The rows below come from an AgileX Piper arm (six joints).
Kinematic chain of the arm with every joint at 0, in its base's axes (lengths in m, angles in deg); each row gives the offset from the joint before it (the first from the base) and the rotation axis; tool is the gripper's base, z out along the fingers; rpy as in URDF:
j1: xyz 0 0 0.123 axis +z
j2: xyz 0 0 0 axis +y
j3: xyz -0.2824 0 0.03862 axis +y
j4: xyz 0.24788 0 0.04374 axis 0.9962 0 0.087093
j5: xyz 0 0 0 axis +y
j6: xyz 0.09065 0 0.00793 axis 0.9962 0 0.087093
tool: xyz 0 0 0 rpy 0 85 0
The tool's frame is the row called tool.
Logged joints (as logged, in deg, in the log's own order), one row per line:
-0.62 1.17 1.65 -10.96 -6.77 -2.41
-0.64 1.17 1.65 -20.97 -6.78 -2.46
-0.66 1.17 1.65 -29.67 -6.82 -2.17
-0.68 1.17 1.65 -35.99 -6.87 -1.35
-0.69 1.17 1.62 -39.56 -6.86 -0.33
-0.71 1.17 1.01 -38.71 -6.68 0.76
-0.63 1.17 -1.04 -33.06 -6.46 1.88
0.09 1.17 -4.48 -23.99 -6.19 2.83
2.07 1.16 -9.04 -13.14 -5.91 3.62
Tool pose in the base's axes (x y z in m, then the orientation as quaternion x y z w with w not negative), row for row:
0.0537 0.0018 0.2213 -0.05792 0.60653 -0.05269 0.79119
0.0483 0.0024 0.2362 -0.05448 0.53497 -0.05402 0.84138
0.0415 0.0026 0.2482 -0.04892 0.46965 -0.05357 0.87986
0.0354 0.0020 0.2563 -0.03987 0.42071 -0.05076 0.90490
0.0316 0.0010 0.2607 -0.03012 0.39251 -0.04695 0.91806
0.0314 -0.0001 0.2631 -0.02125 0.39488 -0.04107 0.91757
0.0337 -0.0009 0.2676 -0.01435 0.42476 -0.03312 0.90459
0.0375 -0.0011 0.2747 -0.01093 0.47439 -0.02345 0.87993
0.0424 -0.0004 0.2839 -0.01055 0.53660 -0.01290 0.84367
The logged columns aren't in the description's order. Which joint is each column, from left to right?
Columns, left to right: j2, j1, j3, j5, j6, j4.
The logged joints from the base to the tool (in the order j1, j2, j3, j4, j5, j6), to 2 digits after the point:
1.17 -0.62 1.65 -2.41 -10.96 -6.77
1.17 -0.64 1.65 -2.46 -20.97 -6.78
1.17 -0.66 1.65 -2.17 -29.67 -6.82
1.17 -0.68 1.65 -1.35 -35.99 -6.87
1.17 -0.69 1.62 -0.33 -39.56 -6.86
1.17 -0.71 1.01 0.76 -38.71 -6.68
1.17 -0.63 -1.04 1.88 -33.06 -6.46
1.17 0.09 -4.48 2.83 -23.99 -6.19
1.16 2.07 -9.04 3.62 -13.14 -5.91

